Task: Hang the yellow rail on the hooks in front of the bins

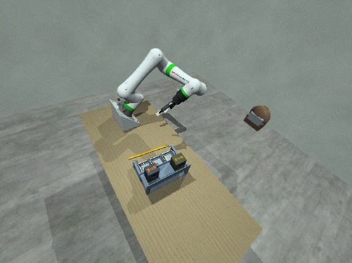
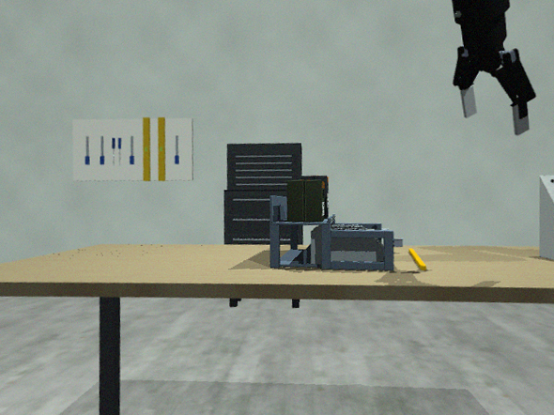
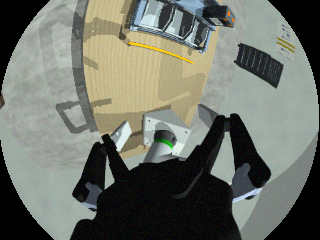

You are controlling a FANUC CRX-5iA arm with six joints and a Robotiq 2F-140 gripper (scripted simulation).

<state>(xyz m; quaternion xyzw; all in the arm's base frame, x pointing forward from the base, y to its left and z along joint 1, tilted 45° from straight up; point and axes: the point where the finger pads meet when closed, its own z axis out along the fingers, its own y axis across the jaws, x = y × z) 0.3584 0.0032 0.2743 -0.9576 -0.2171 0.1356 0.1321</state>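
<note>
Right now the yellow rail is 320 mm below my hand, 180 mm to the right of it and 120 mm ahead of it.
</note>
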